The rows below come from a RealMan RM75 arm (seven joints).
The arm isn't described. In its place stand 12 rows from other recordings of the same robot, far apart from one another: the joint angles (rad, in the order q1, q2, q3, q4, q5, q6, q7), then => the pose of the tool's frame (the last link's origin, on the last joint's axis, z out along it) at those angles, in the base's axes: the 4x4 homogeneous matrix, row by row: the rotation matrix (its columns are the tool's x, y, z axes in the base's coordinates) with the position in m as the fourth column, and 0 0 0 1 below.
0.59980, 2.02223, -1.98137, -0.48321, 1.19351, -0.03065, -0.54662 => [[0.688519 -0.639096 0.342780 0.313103], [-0.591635 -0.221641 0.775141 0.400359], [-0.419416 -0.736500 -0.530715 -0.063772], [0 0 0 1]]
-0.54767, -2.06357, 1.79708, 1.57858, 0.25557, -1.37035, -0.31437 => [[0.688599 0.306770 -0.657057 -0.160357], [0.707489 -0.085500 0.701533 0.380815], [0.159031 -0.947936 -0.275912 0.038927], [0 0 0 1]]
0.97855, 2.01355, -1.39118, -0.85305, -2.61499, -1.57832, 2.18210 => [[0.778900 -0.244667 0.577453 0.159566], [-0.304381 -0.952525 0.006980 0.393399], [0.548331 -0.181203 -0.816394 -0.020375], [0 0 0 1]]
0.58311, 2.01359, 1.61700, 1.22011, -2.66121, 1.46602, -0.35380 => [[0.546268 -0.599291 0.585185 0.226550], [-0.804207 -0.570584 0.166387 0.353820], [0.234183 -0.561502 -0.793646 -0.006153], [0 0 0 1]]
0.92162, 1.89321, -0.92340, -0.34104, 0.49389, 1.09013, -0.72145 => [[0.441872 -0.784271 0.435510 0.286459], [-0.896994 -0.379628 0.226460 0.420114], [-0.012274 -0.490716 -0.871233 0.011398], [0 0 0 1]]
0.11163, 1.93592, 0.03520, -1.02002, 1.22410, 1.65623, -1.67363 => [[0.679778 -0.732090 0.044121 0.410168], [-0.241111 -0.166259 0.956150 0.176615], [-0.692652 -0.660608 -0.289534 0.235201], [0 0 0 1]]
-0.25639, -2.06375, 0.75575, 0.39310, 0.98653, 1.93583, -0.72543 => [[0.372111 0.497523 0.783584 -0.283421], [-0.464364 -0.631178 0.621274 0.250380], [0.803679 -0.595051 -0.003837 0.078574], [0 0 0 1]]
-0.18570, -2.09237, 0.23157, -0.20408, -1.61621, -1.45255, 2.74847 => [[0.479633 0.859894 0.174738 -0.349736], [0.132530 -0.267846 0.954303 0.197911], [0.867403 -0.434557 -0.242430 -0.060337], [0 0 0 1]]
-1.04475, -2.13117, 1.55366, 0.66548, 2.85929, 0.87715, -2.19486 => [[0.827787 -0.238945 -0.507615 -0.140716], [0.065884 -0.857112 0.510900 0.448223], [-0.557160 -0.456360 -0.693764 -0.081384], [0 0 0 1]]
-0.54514, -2.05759, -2.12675, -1.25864, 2.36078, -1.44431, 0.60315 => [[0.564555 0.815114 -0.129876 -0.215073], [0.777863 -0.472790 0.414002 0.377232], [0.276055 -0.334753 -0.900963 0.054057], [0 0 0 1]]
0.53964, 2.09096, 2.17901, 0.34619, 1.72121, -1.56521, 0.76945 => [[0.684270 -0.218816 -0.695625 0.224772], [0.090244 -0.921177 0.378536 0.317295], [-0.723623 -0.321797 -0.610587 -0.037514], [0 0 0 1]]
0.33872, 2.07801, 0.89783, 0.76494, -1.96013, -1.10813, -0.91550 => [[0.932801 -0.344591 -0.105544 0.241444], [0.173811 0.173600 0.969357 0.350570], [-0.315710 -0.922562 0.221827 -0.004729], [0 0 0 1]]
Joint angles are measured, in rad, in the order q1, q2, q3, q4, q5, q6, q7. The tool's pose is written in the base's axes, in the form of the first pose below.
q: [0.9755 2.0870 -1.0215 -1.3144 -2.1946 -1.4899 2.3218]
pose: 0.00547 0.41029 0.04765 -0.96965 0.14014 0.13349 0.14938
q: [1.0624 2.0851 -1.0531 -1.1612 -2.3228 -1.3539 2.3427]
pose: 0.00365 0.43728 0.02507 -0.96453 0.16051 0.09215 0.18821
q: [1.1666 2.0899 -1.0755 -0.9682 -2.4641 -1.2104 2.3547]
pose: 0.00476 0.46073 -0.00316 -0.95913 0.16739 0.03709 0.22512
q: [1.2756 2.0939 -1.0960 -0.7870 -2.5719 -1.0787 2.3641]
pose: -0.00102 0.47556 -0.02790 -0.95509 0.15176 -0.00967 0.25433
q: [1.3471 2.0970 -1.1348 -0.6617 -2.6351 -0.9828 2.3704]
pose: -0.00436 0.48155 -0.04598 -0.95237 0.12622 -0.04661 0.27365
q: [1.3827 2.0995 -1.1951 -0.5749 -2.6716 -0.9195 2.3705]
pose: 0.00055 0.48255 -0.06008 -0.95001 0.09869 -0.08438 0.28394
